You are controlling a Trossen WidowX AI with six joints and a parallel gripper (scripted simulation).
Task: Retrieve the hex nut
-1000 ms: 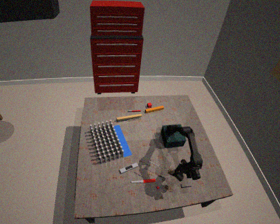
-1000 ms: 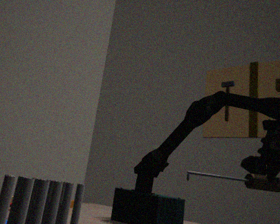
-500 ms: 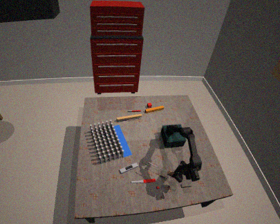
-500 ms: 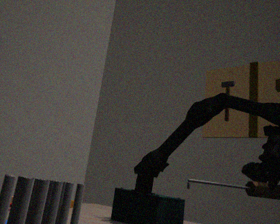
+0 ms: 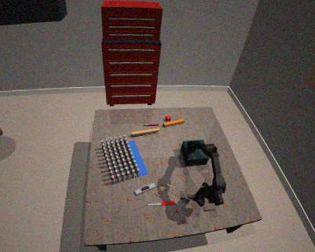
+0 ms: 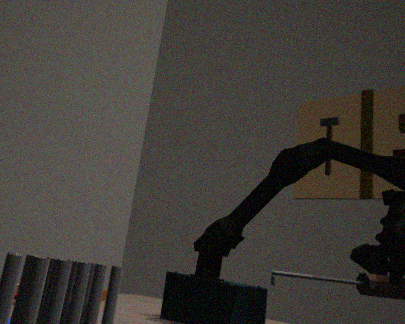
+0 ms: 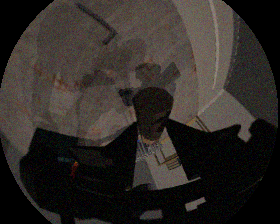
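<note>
My gripper tip is now 8 cm short of the hook tool, 6 cm to the left of it and 1 cm above it. The rest, counted from my gripper tip: blue taped strip 47 cm to the right, 35 cm ahead, 13 cm below; red bit 13 cm below, 10 cm ahead, 4 cm to the left; orange block 83 cm to the right, 12 cm below, 5 cm behind.
</note>
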